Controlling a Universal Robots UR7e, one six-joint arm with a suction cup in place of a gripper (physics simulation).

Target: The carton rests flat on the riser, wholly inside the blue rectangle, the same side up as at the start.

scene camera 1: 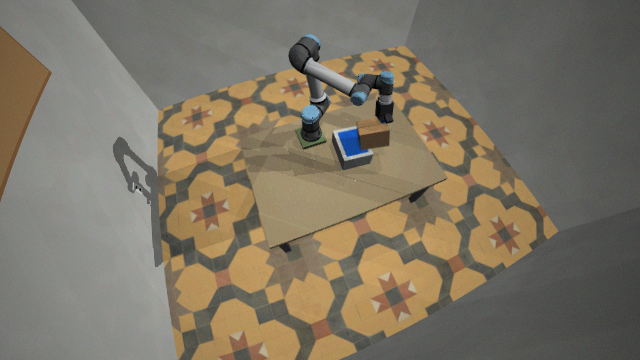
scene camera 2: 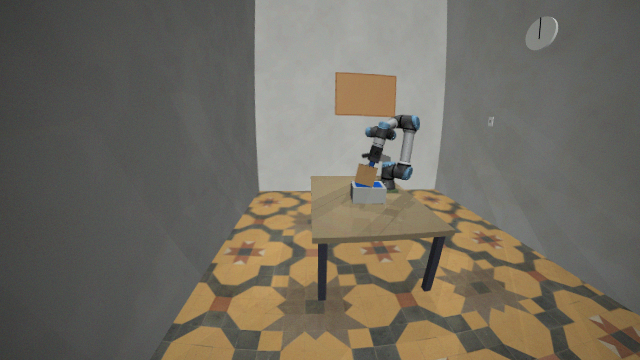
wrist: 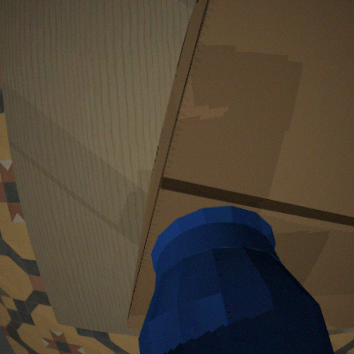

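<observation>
The brown carton hangs from my suction cup, which presses on its top face near one edge, beside a dark seam. The carton is slightly tilted in scene camera 2. It overlaps the right part of the riser in scene camera 1; whether it touches the riser cannot be told. The riser is a white-grey block on the table. The blue rectangle covers most of its top and is partly hidden by the carton.
The wooden table bears the riser and my arm's base on a green plate. The base stands left of the riser in scene camera 1. Grey walls surround the tiled floor.
</observation>
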